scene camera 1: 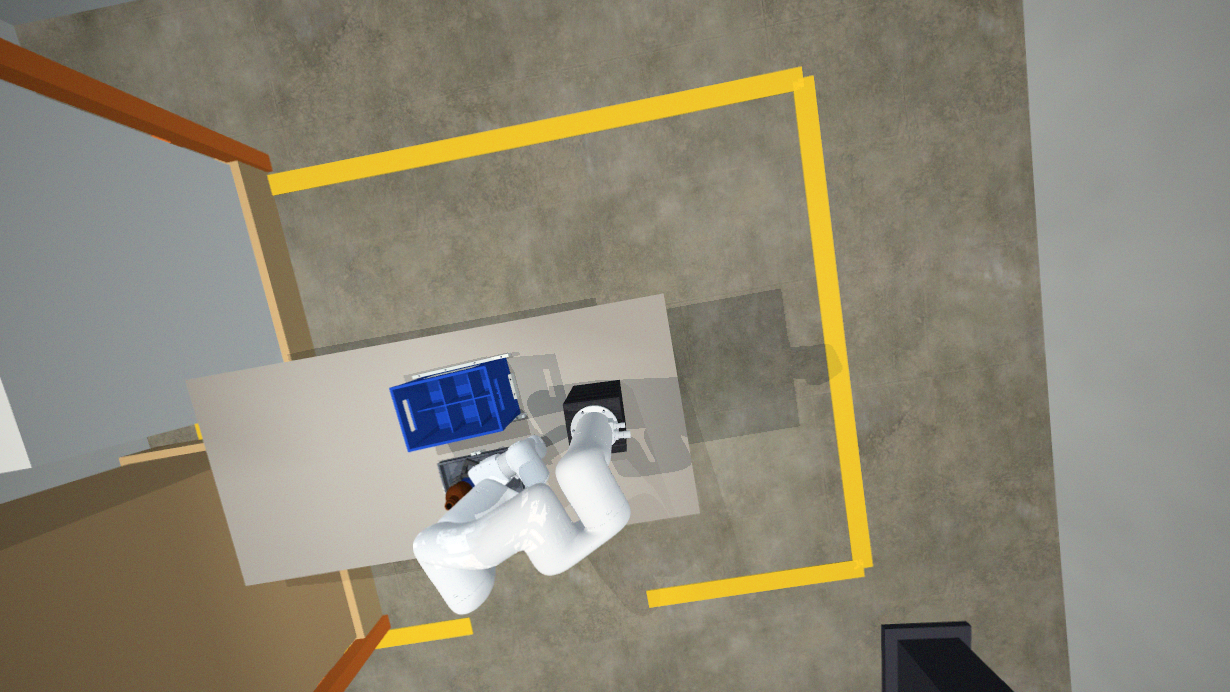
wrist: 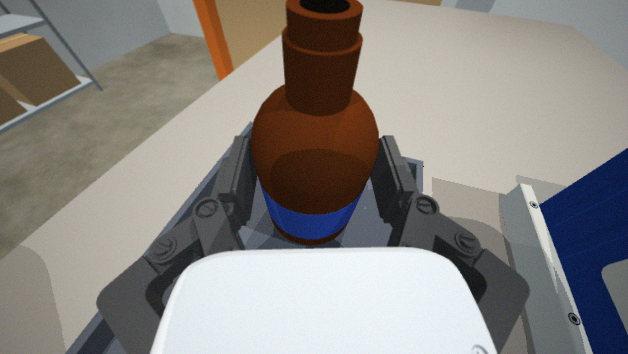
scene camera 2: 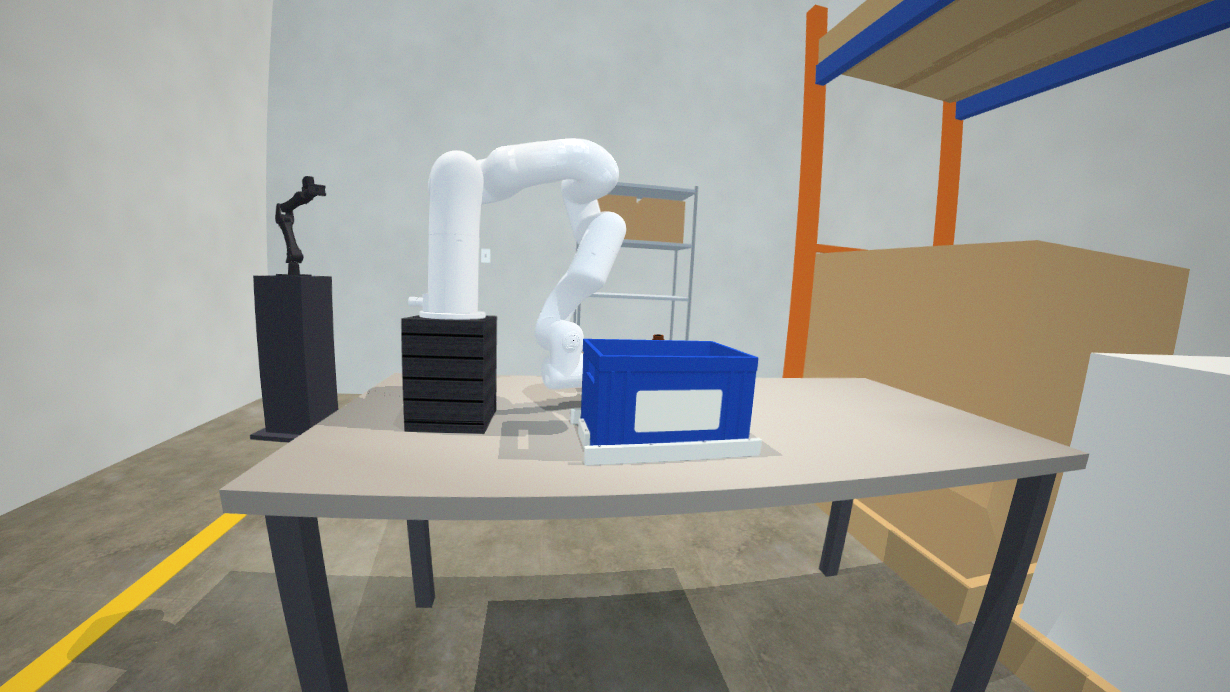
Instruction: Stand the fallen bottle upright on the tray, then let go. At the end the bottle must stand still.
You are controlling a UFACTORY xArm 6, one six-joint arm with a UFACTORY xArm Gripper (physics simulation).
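Places are measured from the arm's base along level axes (x ahead, y left, z up), in metres.
Pixels of known places: gripper, fingertip midpoint: [scene camera 1: 460,494] [wrist: 314,152]; arm's base, origin of the base link: [scene camera 1: 594,428] [scene camera 2: 452,316].
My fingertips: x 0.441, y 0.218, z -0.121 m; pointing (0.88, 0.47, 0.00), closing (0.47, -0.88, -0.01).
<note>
Ahead of a thing's pixels: the offset from my fingertips to its top centre. "spot": to the spot under its first point. Level surfaces: height alone.
A brown bottle @[dz +0.075, dx +0.002, dy +0.001 m] [scene camera 1: 455,494] [scene camera 2: 658,336] [wrist: 320,130] with a blue label is between the two dark fingers of my gripper [wrist: 314,152], which is shut on it. In the wrist view its mouth is up and its base is down over the tray @[spot: dz -0.061, dx +0.086, dy -0.043 m] [scene camera 1: 440,473] [wrist: 419,175]; it looks close to upright. I cannot tell whether the base touches the tray floor. In scene camera 1 the arm covers much of the bottle, the tray and the gripper. In scene camera 2 the bottle's top shows above the crate, and the tray and fingers are hidden.
A blue crate @[dz +0.088, dx -0.035, dy -0.287 m] [scene camera 1: 450,404] [scene camera 2: 670,391] [wrist: 590,250] with compartments stands beside the tray, in a white low frame [scene camera 2: 670,452] [wrist: 542,250]. The arm's black base block [scene camera 1: 593,394] [scene camera 2: 448,374] stands on the table @[dz -0.087 m] [scene camera 1: 318,464] [scene camera 2: 860,447]. The table edge runs along the tray's other side.
</note>
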